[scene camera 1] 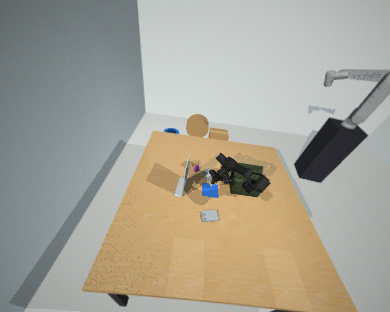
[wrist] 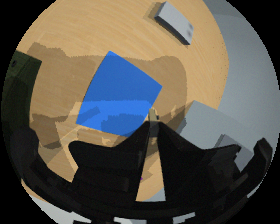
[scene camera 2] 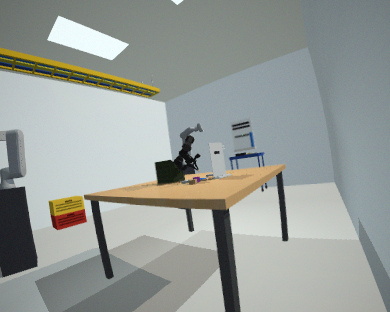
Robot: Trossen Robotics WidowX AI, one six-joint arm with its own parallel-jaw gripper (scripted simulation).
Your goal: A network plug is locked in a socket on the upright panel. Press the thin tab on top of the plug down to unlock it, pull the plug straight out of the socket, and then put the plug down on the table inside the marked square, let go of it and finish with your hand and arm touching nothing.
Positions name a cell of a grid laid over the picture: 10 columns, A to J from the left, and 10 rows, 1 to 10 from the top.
Scene:
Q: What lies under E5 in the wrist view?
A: A marked blue square.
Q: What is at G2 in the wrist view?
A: A flat grey box.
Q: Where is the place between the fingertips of my gripper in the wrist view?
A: F6

